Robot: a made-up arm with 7 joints. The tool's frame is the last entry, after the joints.
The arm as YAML. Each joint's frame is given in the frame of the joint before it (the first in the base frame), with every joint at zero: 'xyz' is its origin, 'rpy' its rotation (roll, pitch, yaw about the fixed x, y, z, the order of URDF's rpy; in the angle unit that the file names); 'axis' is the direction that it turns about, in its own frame. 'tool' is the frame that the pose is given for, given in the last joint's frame.
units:
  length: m
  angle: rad
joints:
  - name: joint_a
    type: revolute
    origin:
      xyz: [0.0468, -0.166, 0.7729]
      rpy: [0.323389, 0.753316, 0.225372]
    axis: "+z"
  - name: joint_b
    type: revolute
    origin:
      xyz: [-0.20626, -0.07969, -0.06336]
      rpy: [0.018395, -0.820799, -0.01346]
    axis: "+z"
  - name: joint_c
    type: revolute
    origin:
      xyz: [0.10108, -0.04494, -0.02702]
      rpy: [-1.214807, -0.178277, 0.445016]
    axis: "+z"
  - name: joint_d
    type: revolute
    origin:
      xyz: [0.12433, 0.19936, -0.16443]
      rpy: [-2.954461, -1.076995, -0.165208]
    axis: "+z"
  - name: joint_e
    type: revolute
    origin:
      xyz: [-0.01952, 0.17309, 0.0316]
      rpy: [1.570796, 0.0, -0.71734]
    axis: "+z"
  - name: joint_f
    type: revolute
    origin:
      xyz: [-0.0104, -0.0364, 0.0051]
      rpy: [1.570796, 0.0, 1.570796]
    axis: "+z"
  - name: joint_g
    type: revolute
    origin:
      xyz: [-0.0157, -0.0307, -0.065]
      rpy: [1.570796, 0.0, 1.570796]
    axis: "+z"
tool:
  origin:
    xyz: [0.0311, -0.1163, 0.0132]
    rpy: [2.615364, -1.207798, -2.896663]
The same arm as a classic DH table. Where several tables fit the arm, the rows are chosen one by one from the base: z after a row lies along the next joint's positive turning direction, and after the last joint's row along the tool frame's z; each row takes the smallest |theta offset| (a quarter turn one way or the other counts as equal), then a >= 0, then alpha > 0; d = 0 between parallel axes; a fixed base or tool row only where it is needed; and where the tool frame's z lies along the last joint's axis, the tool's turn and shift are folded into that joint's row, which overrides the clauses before.
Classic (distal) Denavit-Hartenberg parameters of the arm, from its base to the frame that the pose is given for. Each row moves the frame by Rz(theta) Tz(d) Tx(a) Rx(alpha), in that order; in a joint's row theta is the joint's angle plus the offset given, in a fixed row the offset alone. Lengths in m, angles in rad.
base (fixed): theta_offset 1.3406, d 0.693, a -0.1509, alpha 0.8071
joint_a: theta_offset 0.3384, d -0.1408, a -0.0773, alpha -0.821
joint_b: theta_offset -1.0771, d 0.2884, a 0.0662, alpha -1.2207
joint_c: theta_offset 1.4275, d -0.1885, a 0.1934, alpha 2.0552
joint_d: theta_offset 0.9533, d 0.1824, a -0.1285, alpha 1.5708
joint_e: theta_offset -1.5708, d -0.1125, a 0.0364, alpha -1.5708
joint_f: theta_offset 1.5708, d -0.0754, a 0.0307, alpha -1.5708
joint_g: theta_offset 1.2598, d -0.0235, a 0.1012, alpha 1.8829
tool (fixed): theta_offset 1.3823, d -0.0685, a 0, alpha 0

